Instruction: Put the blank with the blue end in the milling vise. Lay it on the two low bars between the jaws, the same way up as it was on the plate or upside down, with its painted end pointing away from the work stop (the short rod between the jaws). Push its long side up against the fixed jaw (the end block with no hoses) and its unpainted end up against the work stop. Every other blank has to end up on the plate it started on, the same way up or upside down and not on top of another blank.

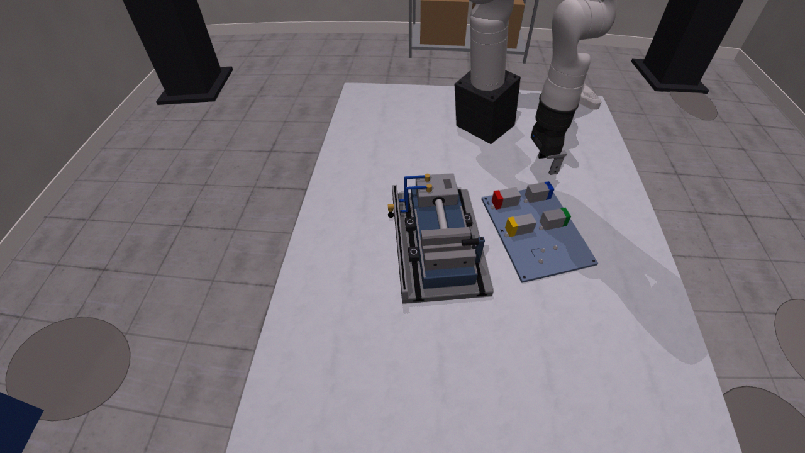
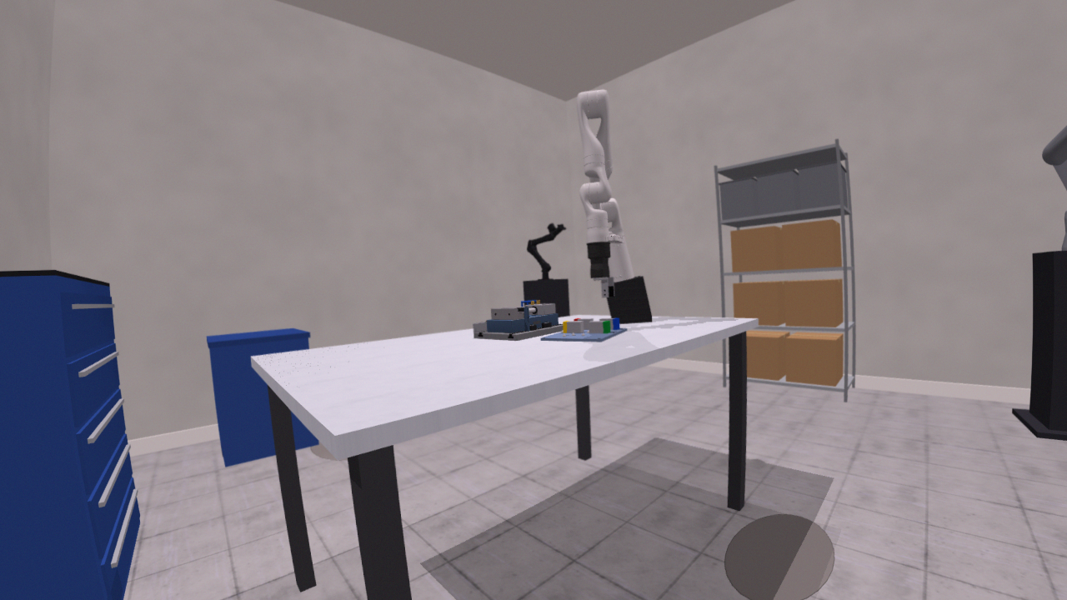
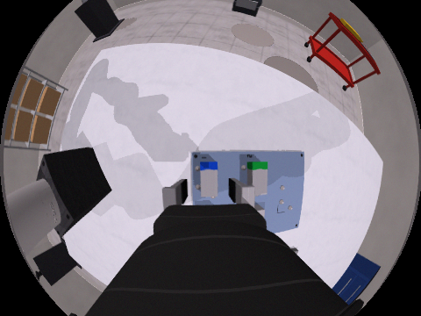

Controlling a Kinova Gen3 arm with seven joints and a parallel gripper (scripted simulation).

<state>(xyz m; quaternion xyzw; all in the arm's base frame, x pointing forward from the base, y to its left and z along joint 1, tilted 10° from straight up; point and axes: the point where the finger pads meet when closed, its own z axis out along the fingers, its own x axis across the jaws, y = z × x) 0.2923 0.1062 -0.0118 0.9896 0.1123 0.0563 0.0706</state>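
Right now the blue-ended blank is 11 cm below my hand. Also, from my hand: yellow-ended blank: 11 cm below, 11 cm ahead, 7 cm to the right; then red-ended blank: 11 cm below, 9 cm to the right, 2 cm ahead; then green-ended blank: 11 cm below, 9 cm ahead, 2 cm to the left.
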